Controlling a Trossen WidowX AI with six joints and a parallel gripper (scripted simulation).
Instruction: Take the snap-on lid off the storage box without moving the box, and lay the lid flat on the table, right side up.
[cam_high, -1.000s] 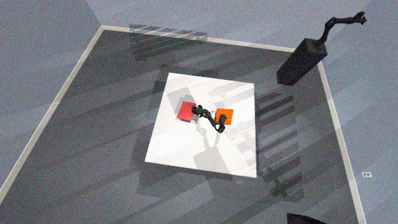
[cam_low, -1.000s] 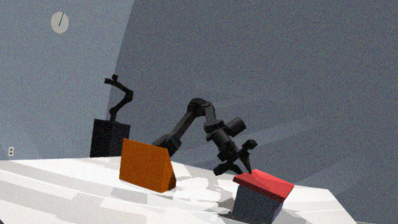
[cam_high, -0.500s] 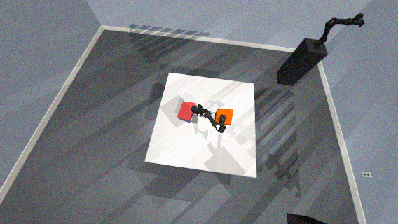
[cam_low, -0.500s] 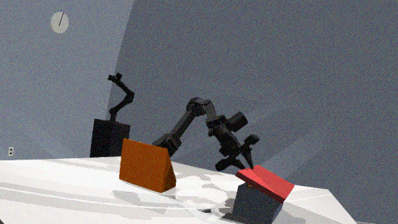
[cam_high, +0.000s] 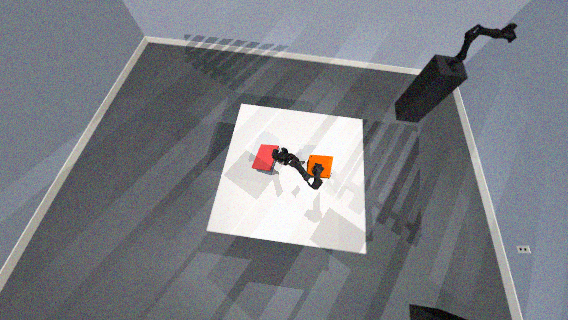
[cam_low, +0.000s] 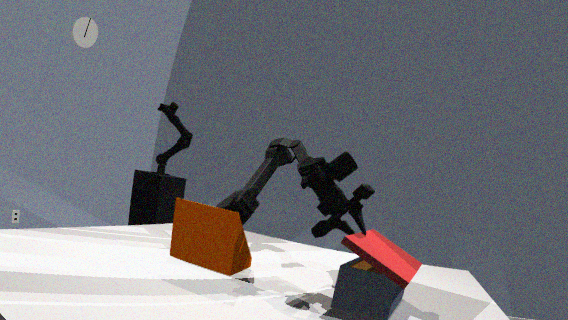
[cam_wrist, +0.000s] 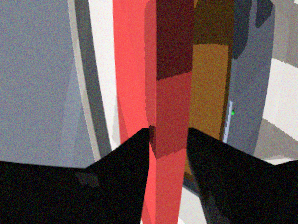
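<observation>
The red lid is 8 cm ahead of my gripper tip, 3 cm below it and 1 cm to the right of it. From my gripper tip the other things lie so: storage box: 11 cm below, 6 cm ahead, 1 cm to the right.
</observation>
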